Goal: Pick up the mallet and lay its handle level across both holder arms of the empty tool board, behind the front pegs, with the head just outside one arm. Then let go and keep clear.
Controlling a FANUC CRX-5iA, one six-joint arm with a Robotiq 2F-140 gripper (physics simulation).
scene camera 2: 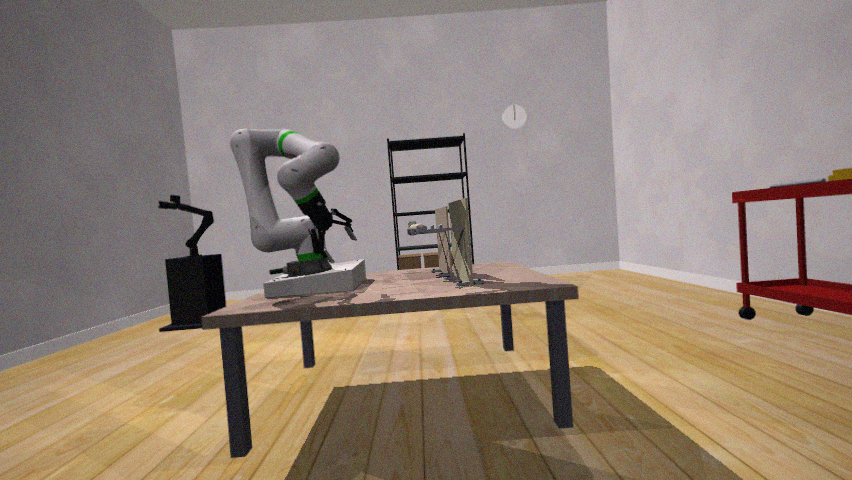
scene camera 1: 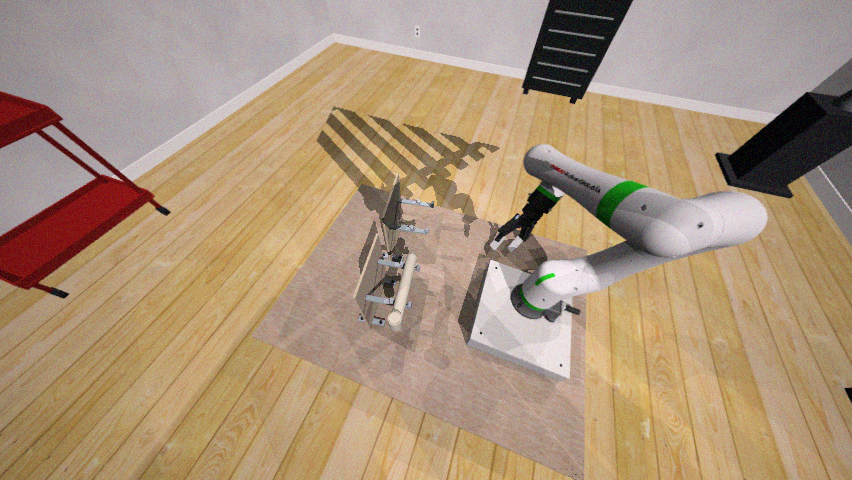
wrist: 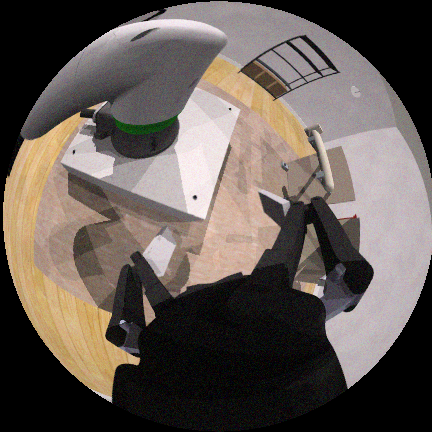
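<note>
The mallet (scene camera 1: 403, 289) (scene camera 2: 416, 228) (wrist: 324, 162) has a pale round handle, which rests across the arms of one upright tool board (scene camera 1: 370, 285) (wrist: 300, 172). Its head is at the near end in scene view 1. The empty tool board (scene camera 1: 391, 217) (scene camera 2: 460, 241) (wrist: 349, 245) stands beside it, with two grey holder arms (scene camera 1: 417, 203) (scene camera 1: 413, 229) sticking out toward the robot's side. In the wrist view my fingers partly hide this board. My gripper (scene camera 1: 504, 243) (scene camera 2: 341, 249) (wrist: 214, 218) is open and empty, tilted down beside the robot base, well apart from the mallet and both boards.
The arm stands on a thick white base block (scene camera 1: 518, 351) (scene camera 2: 315, 284) (wrist: 187, 172) on the table (scene camera 1: 429, 387) (scene camera 2: 387, 308), close to the gripper. A red cart (scene camera 1: 65, 229) (scene camera 2: 798, 190), a black shelf rack (scene camera 2: 426, 143) and a black stand (scene camera 1: 787, 140) (scene camera 2: 196, 289) are off the table.
</note>
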